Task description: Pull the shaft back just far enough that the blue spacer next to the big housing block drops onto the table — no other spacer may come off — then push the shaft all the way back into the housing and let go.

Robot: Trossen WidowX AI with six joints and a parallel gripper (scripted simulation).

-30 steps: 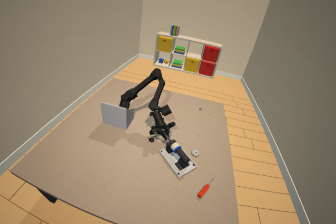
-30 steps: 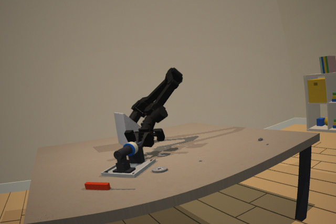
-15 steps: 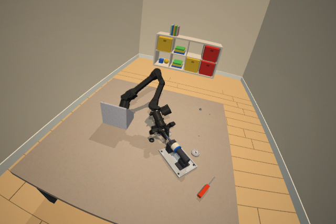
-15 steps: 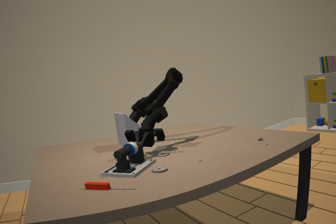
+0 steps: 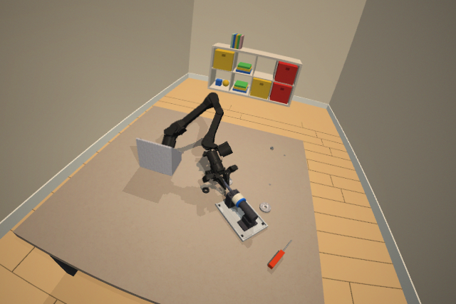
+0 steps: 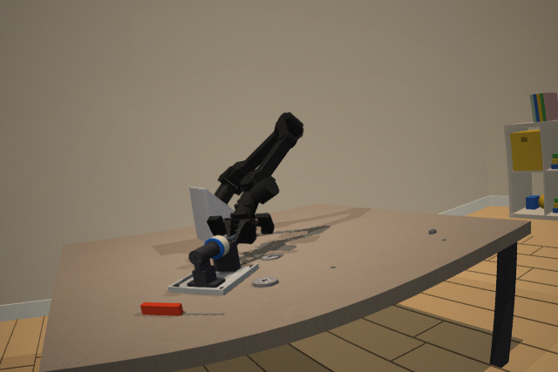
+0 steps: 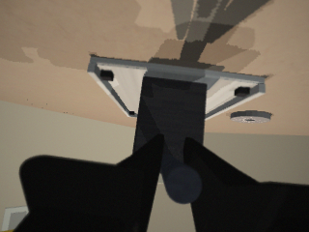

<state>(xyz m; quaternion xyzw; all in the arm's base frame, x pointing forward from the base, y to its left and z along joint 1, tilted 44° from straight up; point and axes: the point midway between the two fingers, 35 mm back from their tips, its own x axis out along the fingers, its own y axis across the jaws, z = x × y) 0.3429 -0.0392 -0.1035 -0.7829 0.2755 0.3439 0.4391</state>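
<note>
Right now my gripper tip is 3 cm short of the thin dark shaft, 3 cm to the left of it and 2 cm below it. Round my gripper tip: small black ring 11 cm behind, 1 cm to the left, 6 cm below; then blue spacer 7 cm ahead, 8 cm to the right, 2 cm above.
</note>
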